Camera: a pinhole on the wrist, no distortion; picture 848 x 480 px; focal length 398.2 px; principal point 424.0 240.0 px. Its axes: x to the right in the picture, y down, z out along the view. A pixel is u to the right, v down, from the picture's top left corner.
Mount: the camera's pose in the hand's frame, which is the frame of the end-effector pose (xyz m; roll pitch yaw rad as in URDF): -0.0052 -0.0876 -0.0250 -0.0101 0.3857 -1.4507
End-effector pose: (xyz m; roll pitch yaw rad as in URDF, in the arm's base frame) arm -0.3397 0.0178 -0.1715 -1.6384 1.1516 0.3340
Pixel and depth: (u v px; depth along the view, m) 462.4 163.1 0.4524
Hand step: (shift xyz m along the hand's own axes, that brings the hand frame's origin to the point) -0.0621 -0.3069 0.3785
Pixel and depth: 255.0 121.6 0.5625
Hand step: -0.1667 -0.0981 0.5875
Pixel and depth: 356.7 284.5 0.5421
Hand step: 0.0746 -0.1976 0.5112
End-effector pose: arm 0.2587 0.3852 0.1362 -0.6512 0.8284 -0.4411
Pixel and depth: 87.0 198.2 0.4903
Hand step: -0.0753 0.1052 0.5858
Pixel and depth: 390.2 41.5 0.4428
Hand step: -0.2040 -0.2451 0.4015
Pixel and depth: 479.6 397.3 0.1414
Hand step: 0.0602 -0.1515 0.0981
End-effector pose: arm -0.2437 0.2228 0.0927 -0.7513 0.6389 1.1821
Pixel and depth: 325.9 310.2 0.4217
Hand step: 0.0803 -0.1398 0.4041
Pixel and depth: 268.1 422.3 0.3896
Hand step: 0.1763 -0.0703 0.3917
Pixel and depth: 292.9 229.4 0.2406
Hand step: -0.0071 -0.1051 0.2278
